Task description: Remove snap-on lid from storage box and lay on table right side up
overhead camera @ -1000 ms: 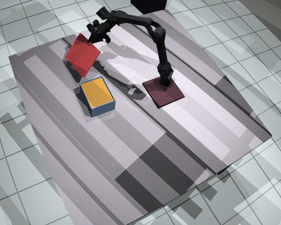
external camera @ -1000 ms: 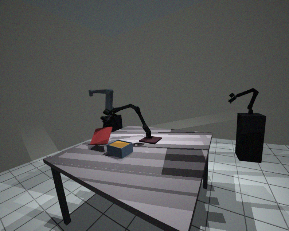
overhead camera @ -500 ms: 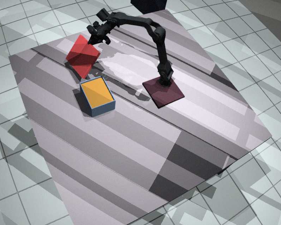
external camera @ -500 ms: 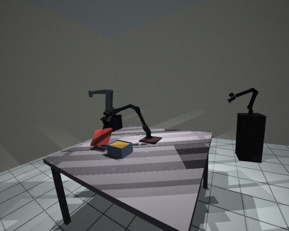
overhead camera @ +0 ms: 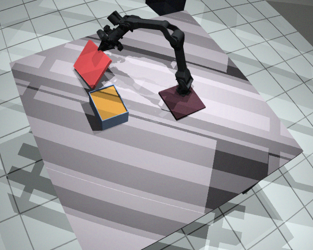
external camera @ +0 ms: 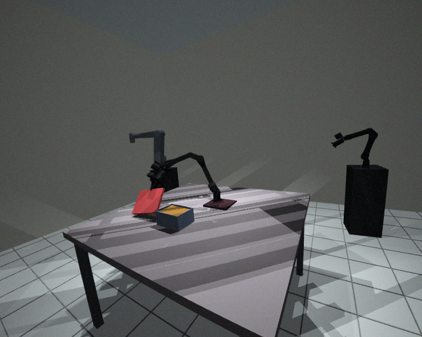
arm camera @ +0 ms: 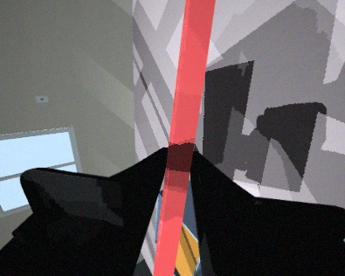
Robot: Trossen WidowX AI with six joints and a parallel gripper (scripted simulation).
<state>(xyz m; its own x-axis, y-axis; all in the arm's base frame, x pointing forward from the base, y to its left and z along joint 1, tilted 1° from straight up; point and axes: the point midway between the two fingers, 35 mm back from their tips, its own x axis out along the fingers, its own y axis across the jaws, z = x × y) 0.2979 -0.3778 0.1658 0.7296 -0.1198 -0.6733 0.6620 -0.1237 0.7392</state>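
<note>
The red lid is 6 cm ahead of my gripper tip, 1 cm to the left of it and 6 cm below it. Also, from my gripper tip: storage box (11 cm ahead, 27 cm to the left, 12 cm below).
</note>
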